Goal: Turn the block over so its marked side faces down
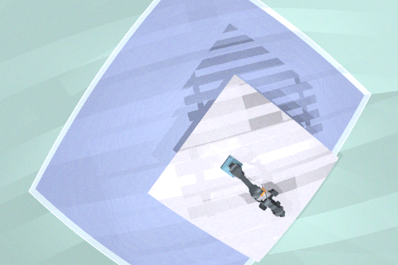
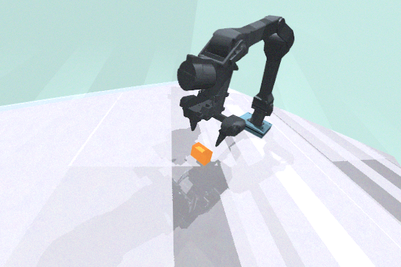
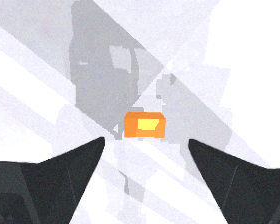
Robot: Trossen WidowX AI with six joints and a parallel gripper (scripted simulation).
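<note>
Now: gripper tip 6 cm above the orange block and 1 cm past it.
</note>
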